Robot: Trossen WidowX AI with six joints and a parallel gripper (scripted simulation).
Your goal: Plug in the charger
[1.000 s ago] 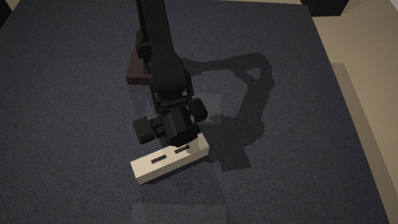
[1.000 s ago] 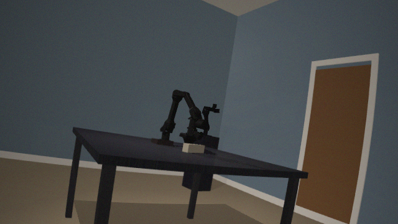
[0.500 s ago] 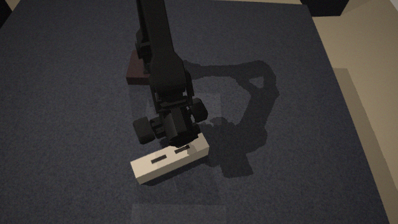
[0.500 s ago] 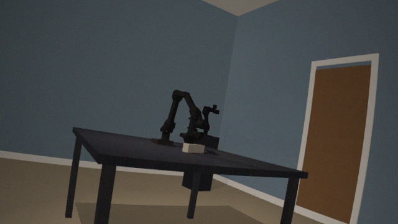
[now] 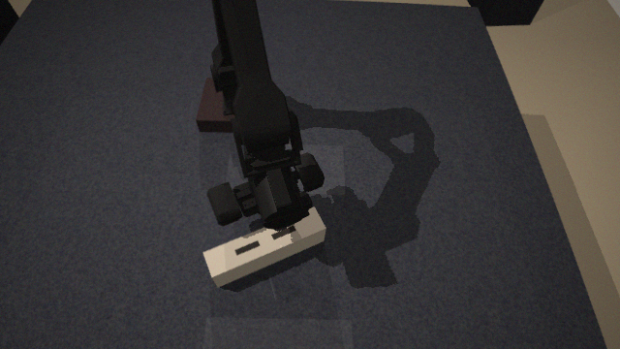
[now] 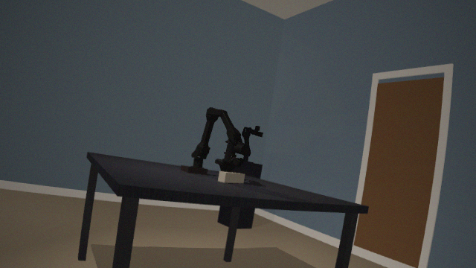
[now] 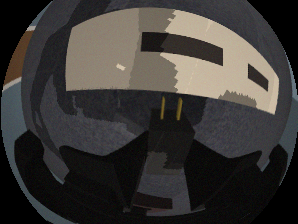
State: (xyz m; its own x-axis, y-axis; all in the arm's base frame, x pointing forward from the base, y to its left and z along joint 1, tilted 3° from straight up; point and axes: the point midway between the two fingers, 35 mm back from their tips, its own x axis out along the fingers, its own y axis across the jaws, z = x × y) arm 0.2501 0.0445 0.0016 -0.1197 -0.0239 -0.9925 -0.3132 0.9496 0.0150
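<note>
Now: gripper tip 20 mm short of the two-prong charger, 10 mm to the right of it and 10 mm below it.
</note>
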